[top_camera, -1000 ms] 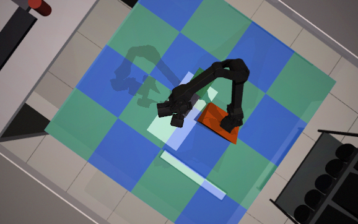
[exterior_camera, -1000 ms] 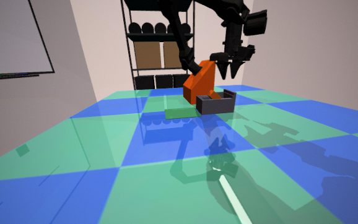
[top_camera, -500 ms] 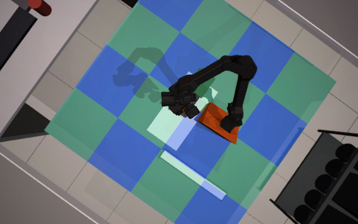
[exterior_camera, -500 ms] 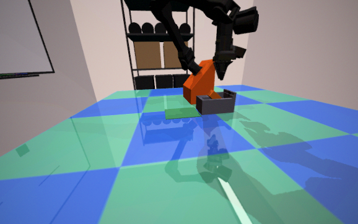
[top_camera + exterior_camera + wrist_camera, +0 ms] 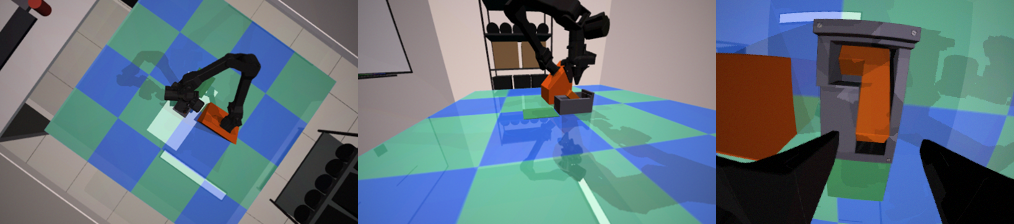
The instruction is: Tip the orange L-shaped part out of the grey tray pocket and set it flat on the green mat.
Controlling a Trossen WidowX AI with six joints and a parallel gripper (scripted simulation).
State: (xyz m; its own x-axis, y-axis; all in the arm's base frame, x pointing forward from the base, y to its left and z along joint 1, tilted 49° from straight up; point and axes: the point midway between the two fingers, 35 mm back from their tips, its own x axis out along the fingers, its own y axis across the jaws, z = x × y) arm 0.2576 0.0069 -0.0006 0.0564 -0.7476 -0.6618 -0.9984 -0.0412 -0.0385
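The orange L-shaped part lies 20 mm behind my gripper tip, 30 mm to the left of it and 80 mm below it. Round my gripper tip: green mat: 20 mm behind, 150 mm to the right, 140 mm below.
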